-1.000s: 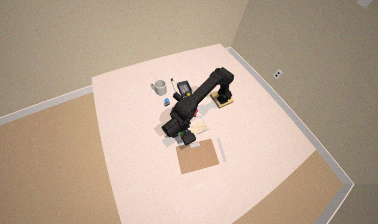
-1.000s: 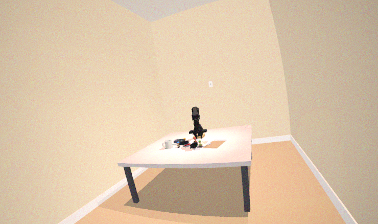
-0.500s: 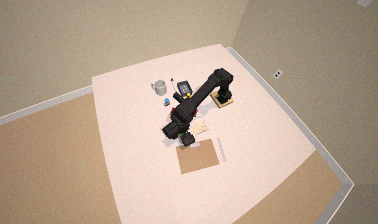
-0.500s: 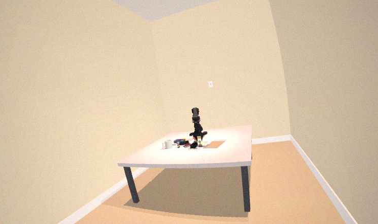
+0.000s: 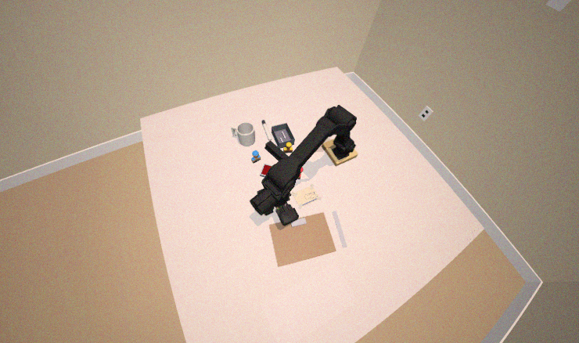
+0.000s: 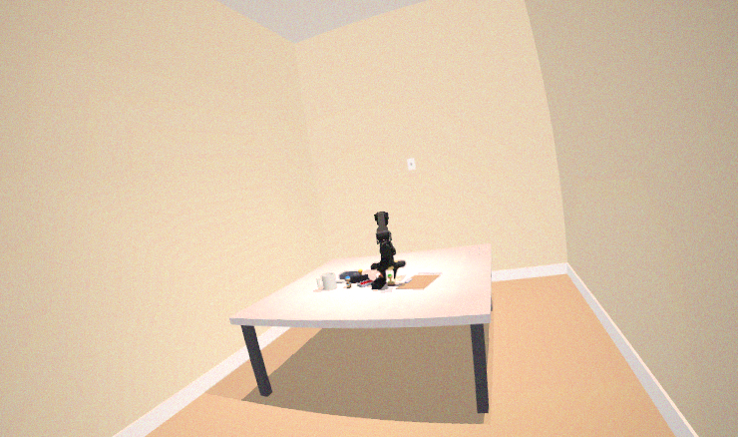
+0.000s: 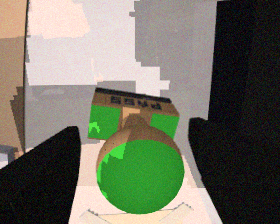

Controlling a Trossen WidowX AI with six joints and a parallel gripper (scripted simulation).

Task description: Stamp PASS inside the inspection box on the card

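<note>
Right now the red ink pad is 4 cm behind my gripper tip, 17 cm to the right of it and 3 cm below it. Also, from my gripper tip: black box: 7 cm to the right, 1 cm below; then cream card: 13 cm behind, 3 cm below; then red-knobbed stamp: 15 cm behind, 11 cm to the right, 1 cm below.
</note>
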